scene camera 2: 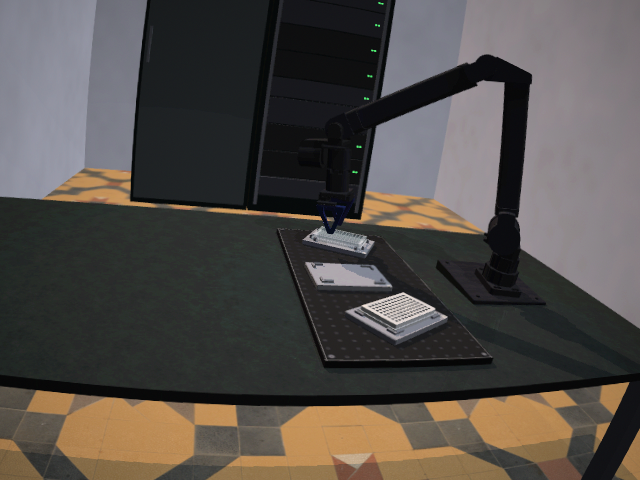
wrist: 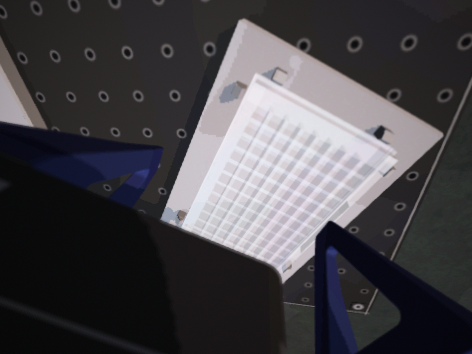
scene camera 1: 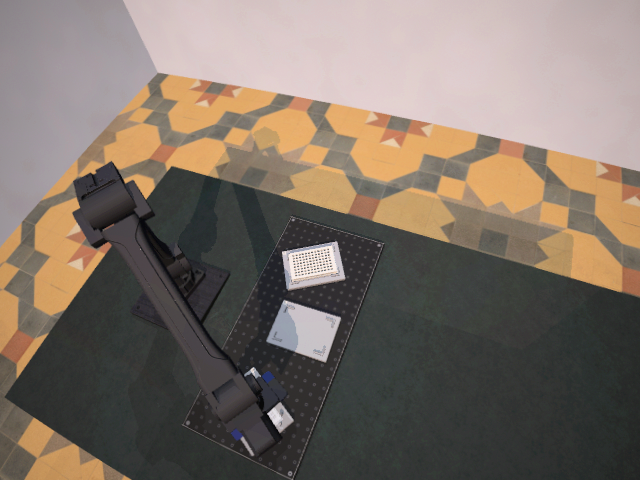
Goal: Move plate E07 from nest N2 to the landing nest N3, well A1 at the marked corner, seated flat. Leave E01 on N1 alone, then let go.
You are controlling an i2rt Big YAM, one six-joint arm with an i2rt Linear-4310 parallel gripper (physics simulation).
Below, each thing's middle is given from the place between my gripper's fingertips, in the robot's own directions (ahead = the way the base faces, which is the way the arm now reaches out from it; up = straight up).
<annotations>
My gripper is now 20 mm past the clear well plate (scene camera 2: 341, 238), 10 mm to the left of it and 20 mm above it. From my hand the other things lie so: white well plate (scene camera 2: 400, 311): 90 mm behind, 390 mm to the left, 20 mm below.
</annotations>
